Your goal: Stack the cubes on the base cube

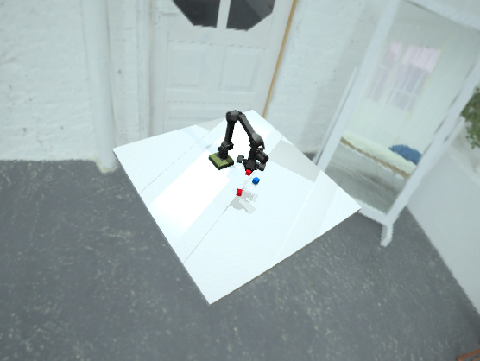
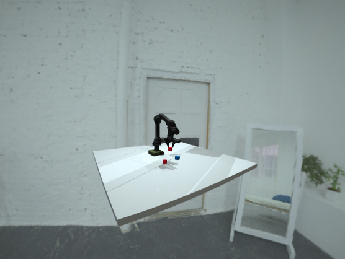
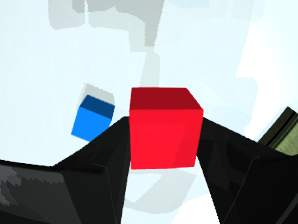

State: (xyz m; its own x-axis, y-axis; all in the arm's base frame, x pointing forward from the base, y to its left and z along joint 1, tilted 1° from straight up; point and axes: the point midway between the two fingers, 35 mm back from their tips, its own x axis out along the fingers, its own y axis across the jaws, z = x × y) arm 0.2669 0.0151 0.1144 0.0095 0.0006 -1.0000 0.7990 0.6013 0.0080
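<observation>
My gripper tip is now 2 cm short of the blue cube, 7 cm to the right of it and 10 cm above it.
</observation>
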